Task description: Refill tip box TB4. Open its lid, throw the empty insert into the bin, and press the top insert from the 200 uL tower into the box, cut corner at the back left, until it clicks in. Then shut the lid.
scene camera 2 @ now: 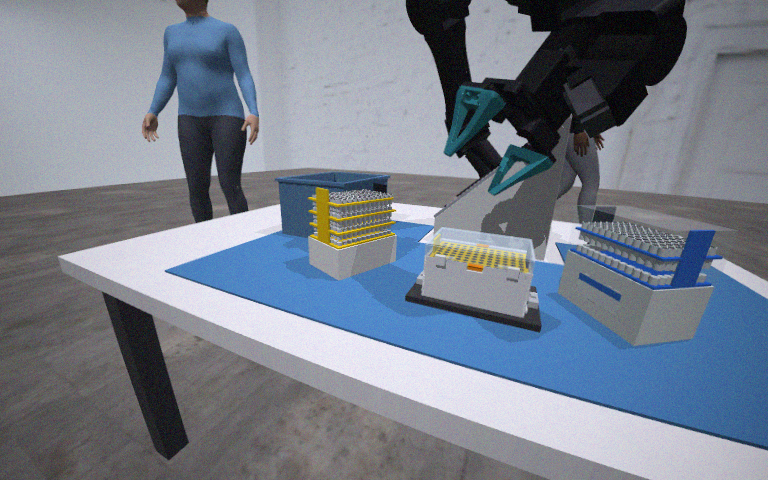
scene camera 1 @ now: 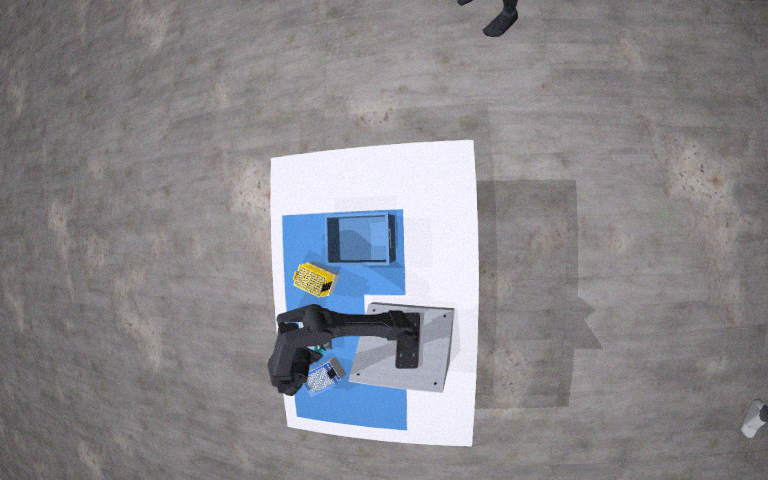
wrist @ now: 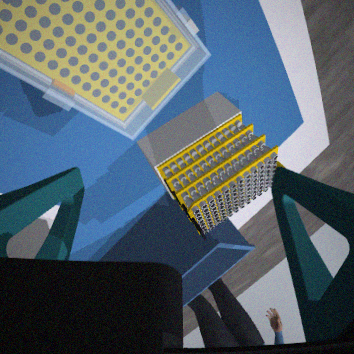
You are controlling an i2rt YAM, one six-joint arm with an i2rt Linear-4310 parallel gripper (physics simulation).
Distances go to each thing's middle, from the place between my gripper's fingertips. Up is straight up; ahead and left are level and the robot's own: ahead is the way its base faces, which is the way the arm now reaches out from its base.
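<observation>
Lid [scene camera 2: 490, 250]: my gripper 9 cm above it, 2 cm short of it, 2 cm to the right of it. Blue bin [scene camera 1: 362, 238]: 31 cm to the right of my hand, 19 cm behind, 9 cm below.
</observation>
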